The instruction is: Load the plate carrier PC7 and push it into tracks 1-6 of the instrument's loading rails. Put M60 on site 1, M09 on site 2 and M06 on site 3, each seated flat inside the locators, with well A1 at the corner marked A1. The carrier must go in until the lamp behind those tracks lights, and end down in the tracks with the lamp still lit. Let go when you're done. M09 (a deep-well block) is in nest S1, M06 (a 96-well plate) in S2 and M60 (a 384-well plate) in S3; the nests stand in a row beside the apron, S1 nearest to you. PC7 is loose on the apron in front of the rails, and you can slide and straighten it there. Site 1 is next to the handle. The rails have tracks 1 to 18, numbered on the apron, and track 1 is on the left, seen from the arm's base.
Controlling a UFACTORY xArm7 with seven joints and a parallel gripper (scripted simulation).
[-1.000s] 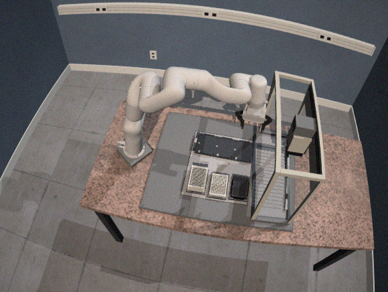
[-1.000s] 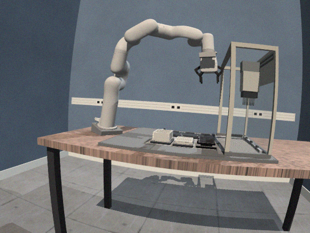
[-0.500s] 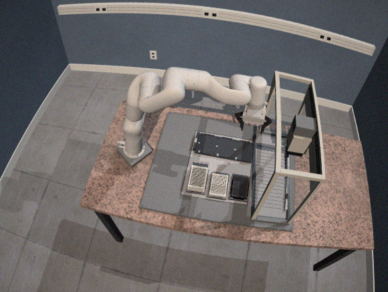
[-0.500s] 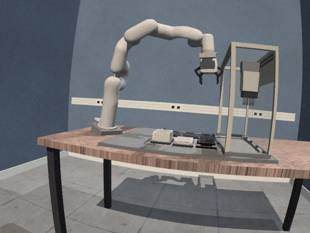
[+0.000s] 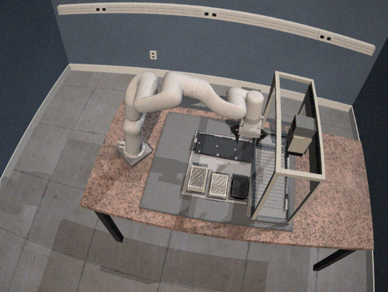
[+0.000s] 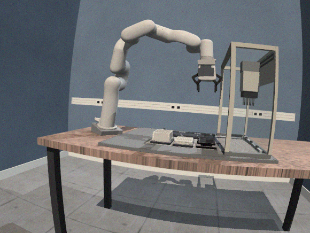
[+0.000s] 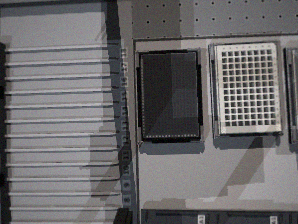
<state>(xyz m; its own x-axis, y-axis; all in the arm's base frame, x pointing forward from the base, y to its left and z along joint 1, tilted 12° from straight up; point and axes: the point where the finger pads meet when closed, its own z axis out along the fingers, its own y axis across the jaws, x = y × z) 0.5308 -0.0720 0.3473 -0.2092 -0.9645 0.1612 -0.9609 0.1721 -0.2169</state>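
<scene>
The white 96-well plate M06 is 26 cm below my hand, 11 cm behind it and 9 cm to the right of it. The rest, counted from my hand: post: 27 cm to the right, 6 cm ahead, 3 cm below; then dark 384-well plate M60: 26 cm below, 10 cm to the right; then nest S3: 28 cm below, 10 cm to the right.
</scene>
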